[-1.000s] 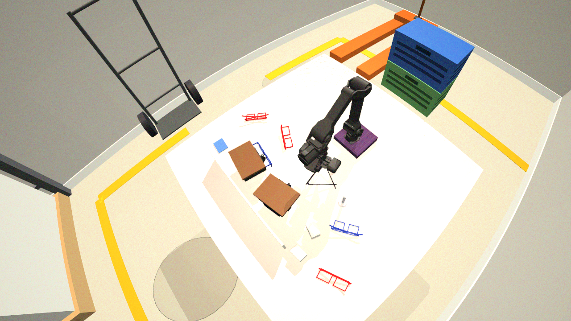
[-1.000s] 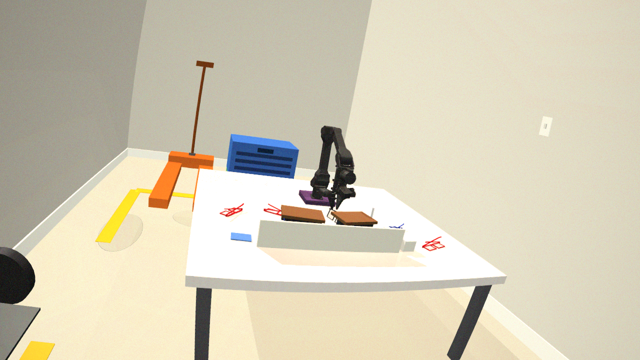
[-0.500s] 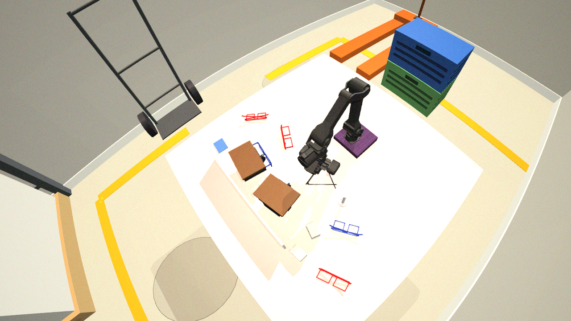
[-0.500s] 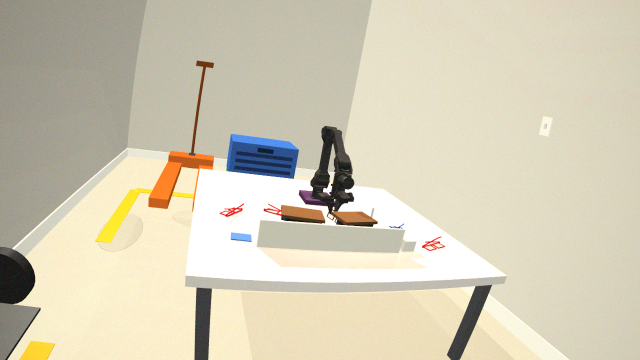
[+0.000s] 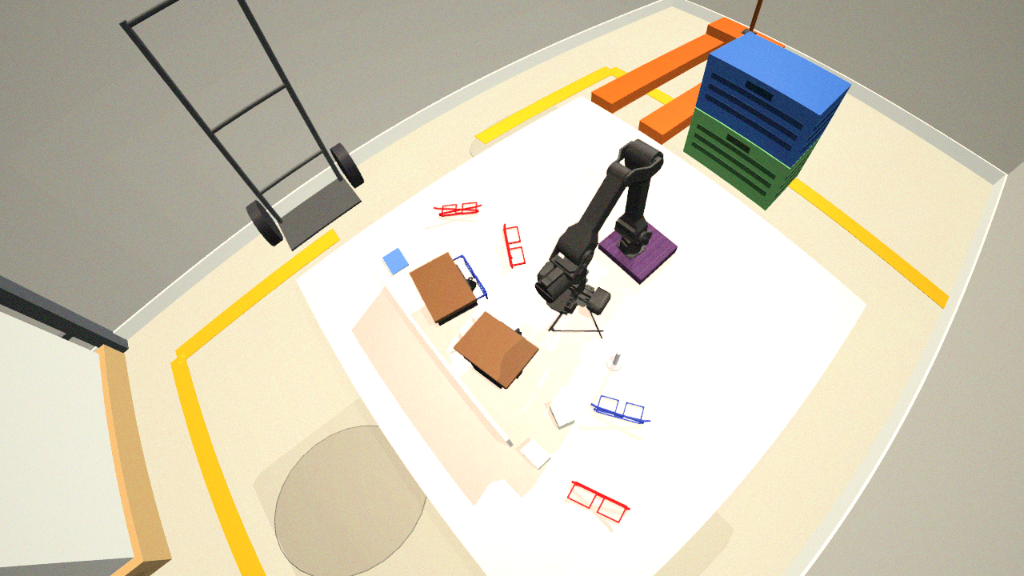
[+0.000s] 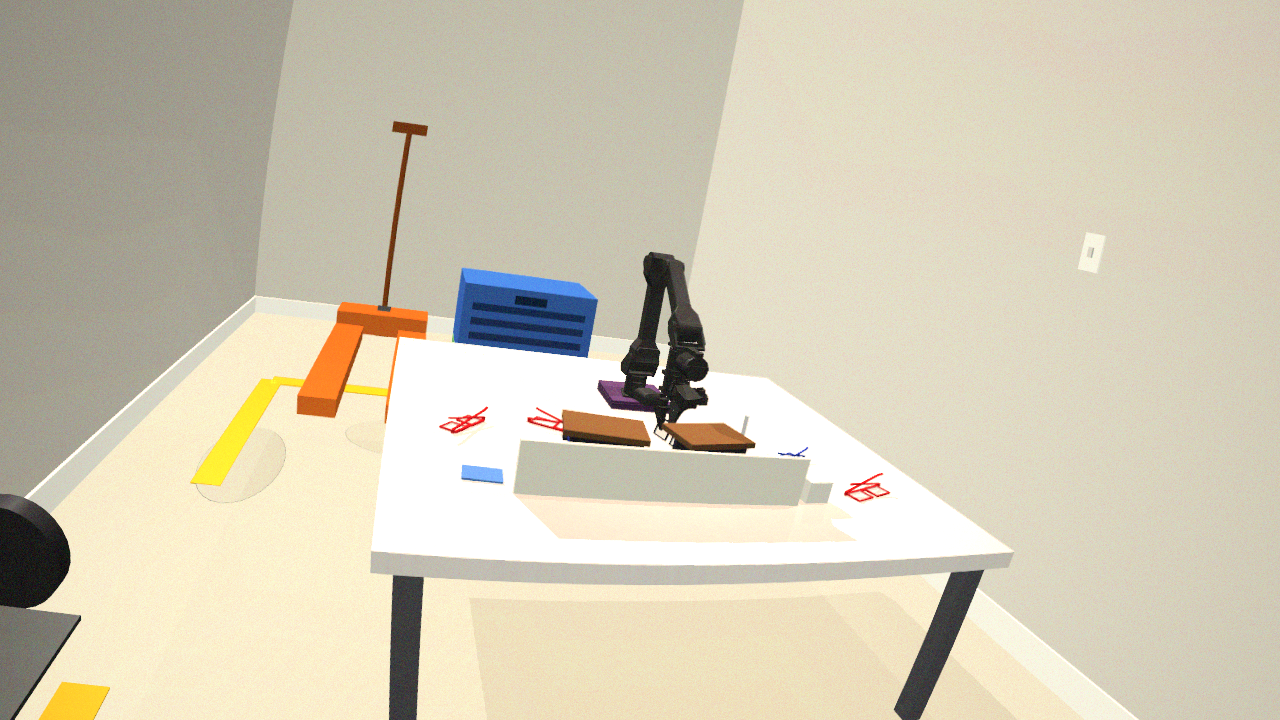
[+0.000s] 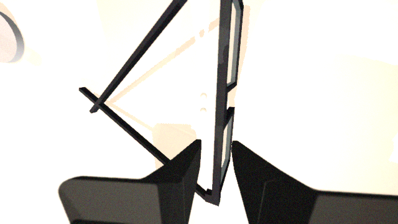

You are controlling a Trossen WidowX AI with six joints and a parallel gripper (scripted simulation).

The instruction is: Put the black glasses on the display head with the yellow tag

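Now: the grey peg 200 mm to the left of my gripper tip. From my gripper tip the other things lie so: low panel (380 mm ahead, 50 mm to the right, 40 mm above); then blue tag (410 mm to the right, 370 mm ahead, 20 mm below).
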